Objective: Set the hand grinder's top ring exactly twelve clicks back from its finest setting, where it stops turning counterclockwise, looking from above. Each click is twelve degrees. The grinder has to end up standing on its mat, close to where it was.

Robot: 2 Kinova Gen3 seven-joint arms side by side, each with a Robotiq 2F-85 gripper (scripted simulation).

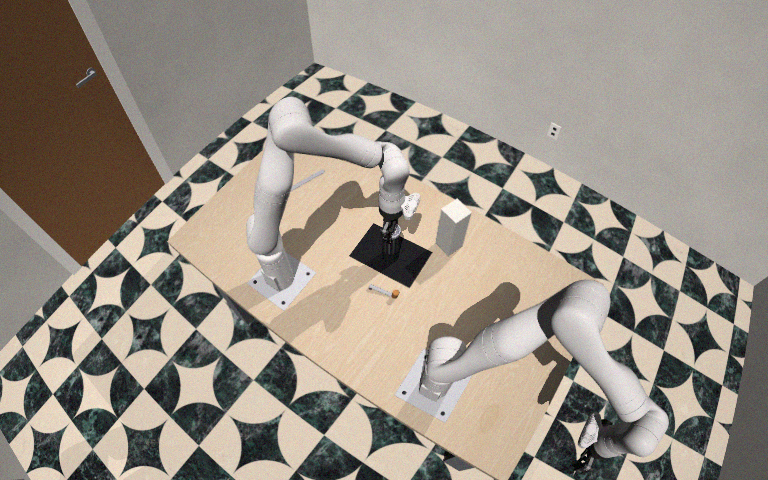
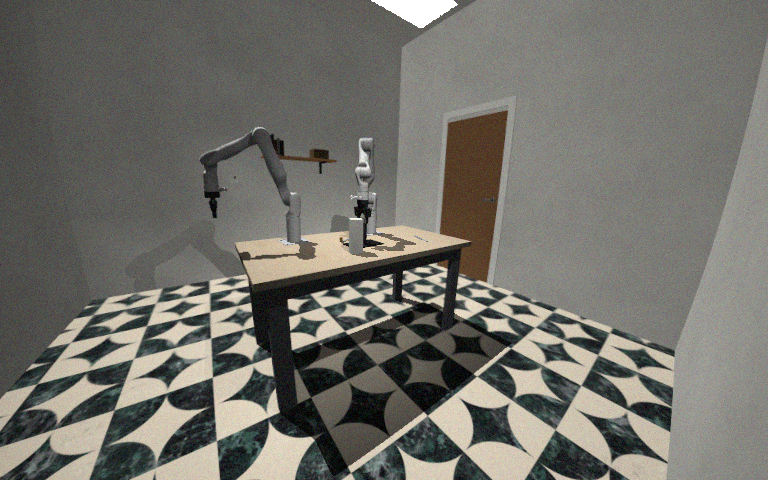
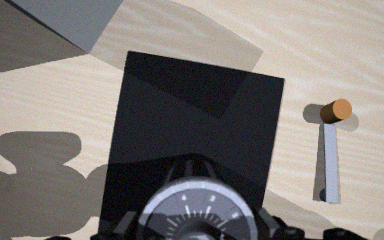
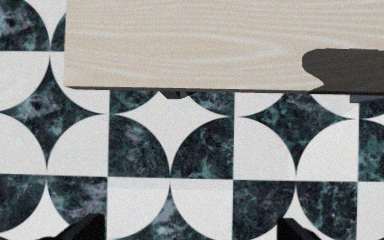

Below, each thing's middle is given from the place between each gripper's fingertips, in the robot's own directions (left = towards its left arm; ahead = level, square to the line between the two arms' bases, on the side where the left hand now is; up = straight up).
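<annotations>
My left gripper is 10 mm short of the black mat (image 1: 412,257) and 160 mm above it. Counted from my left hand, the crank handle (image 3: 341,109) is 130 mm behind, 60 mm to the right and 140 mm below, and the tall pale box (image 1: 454,219) is 60 mm below, 160 mm ahead and 140 mm to the right.
Relative to my right hand, the crank handle is 770 mm to the left, 160 mm ahead and 190 mm below; the tall pale box is 100 mm below, 450 mm ahead and 690 mm to the left; the black mat is 830 mm to the left, 290 mm ahead and 200 mm below.
</annotations>
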